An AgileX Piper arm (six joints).
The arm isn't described. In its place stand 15 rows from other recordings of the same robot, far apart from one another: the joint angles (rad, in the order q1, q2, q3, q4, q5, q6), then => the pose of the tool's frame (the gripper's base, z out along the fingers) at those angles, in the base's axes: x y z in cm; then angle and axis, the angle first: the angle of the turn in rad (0 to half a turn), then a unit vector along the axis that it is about.
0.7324 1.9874 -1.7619 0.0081 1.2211 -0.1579 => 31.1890 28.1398 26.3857 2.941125 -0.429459 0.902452 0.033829
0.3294 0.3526 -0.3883 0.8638 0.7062 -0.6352 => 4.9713 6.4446 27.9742 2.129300 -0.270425 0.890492 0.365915
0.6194 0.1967 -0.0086 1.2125 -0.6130 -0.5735 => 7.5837 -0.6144 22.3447 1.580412 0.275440 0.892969 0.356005
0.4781 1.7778 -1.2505 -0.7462 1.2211 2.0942 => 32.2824 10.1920 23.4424 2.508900 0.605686 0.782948 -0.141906
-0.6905 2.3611 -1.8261 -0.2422 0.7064 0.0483 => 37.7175 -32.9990 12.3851 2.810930 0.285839 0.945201 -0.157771
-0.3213 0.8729 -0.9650 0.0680 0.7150 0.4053 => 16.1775 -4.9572 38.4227 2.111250 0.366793 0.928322 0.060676
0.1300 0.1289 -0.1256 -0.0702 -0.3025 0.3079 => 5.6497 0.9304 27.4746 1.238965 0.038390 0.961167 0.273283
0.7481 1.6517 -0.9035 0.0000 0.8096 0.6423 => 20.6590 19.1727 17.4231 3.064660 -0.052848 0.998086 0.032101
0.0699 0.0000 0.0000 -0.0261 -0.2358 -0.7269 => 5.1610 0.4170 23.4233 1.398279 -0.366293 0.830642 -0.419361
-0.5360 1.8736 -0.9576 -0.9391 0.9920 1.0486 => 23.2724 -20.9745 14.3971 3.101393 -0.424433 -0.829965 0.361960
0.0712 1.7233 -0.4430 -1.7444 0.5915 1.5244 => 23.2953 -3.3492 10.4307 2.723688 -0.083441 0.948739 -0.304847
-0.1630 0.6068 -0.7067 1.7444 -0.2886 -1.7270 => 11.3149 -4.4461 39.5835 1.482365 0.247674 0.944943 -0.213871
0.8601 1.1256 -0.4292 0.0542 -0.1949 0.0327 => 14.0817 16.2137 23.2400 2.120982 -0.359284 0.889984 0.280790
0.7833 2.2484 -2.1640 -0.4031 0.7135 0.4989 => 38.9752 35.5149 28.6899 2.238550 -0.231526 0.966677 0.109231
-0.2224 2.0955 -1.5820 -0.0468 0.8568 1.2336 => 42.6643 -9.9780 17.7206 2.870919 0.654886 0.753891 0.052661
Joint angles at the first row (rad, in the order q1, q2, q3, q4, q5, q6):
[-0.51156, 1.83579, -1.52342, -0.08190, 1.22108, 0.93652]
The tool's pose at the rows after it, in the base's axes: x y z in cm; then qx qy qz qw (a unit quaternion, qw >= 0):
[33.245 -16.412 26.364 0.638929 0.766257 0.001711 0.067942]
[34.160 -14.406 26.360 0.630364 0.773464 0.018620 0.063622]
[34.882 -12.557 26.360 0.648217 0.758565 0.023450 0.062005]
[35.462 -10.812 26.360 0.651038 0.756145 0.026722 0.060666]
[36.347 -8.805 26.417 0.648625 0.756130 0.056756 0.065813]
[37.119 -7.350 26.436 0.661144 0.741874 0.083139 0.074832]
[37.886 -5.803 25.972 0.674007 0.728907 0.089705 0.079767]
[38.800 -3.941 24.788 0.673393 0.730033 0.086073 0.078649]
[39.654 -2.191 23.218 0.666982 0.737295 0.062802 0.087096]
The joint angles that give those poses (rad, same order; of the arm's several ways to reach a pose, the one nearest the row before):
[-0.45135, 1.82767, -1.52343, -0.03130, 1.22109, 0.94748]
[-0.39909, 1.82766, -1.52343, 0.00000, 1.22109, 0.96854]
[-0.34554, 1.82766, -1.52343, 0.00000, 1.22109, 1.06870]
[-0.29594, 1.82767, -1.52344, 0.00000, 1.22109, 1.12575]
[-0.24812, 1.82767, -1.52343, 0.04638, 1.18543, 1.15610]
[-0.21243, 1.82966, -1.52342, 0.07761, 1.13993, 1.21849]
[-0.16678, 1.84348, -1.52343, 0.06974, 1.10632, 1.30179]
[-0.11181, 1.87543, -1.52342, 0.05155, 1.07719, 1.35910]
[-0.05235, 1.91645, -1.52341, -0.01434, 1.05019, 1.42418]

